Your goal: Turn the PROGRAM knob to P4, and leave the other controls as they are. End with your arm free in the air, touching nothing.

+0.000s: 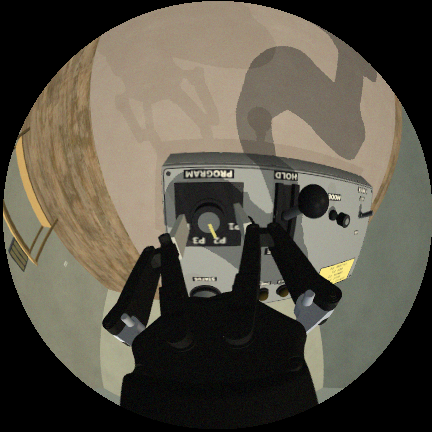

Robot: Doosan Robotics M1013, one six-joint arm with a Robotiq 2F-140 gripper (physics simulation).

Observation:
I see my gripper (pixel 210 217) and a cycle lever (pixel 313 201).

